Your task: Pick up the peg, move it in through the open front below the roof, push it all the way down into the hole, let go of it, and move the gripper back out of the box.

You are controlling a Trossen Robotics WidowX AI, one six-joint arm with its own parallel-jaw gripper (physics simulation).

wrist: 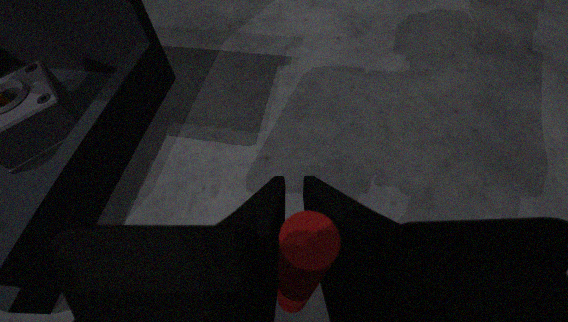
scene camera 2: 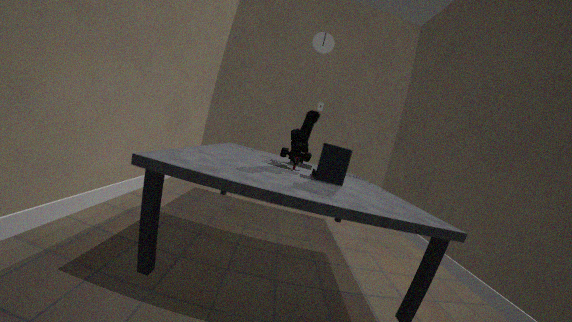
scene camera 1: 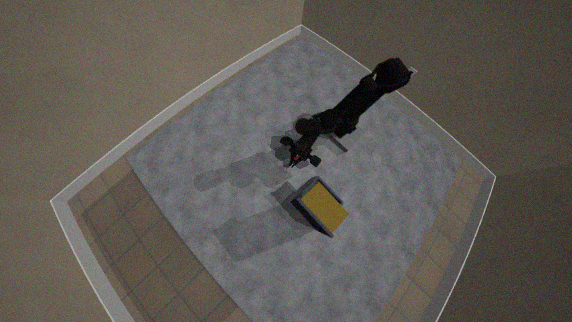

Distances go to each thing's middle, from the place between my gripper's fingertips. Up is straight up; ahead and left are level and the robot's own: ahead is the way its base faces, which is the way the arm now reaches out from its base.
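With the box point(scene camera 1: 297, 202), my gripper's 60 mm below it and 190 mm to the right of it. There's a yellow roof point(scene camera 1: 327, 209) too, and that roof is 160 mm above my hand, 190 mm to the left of it and 30 mm ahead of it.
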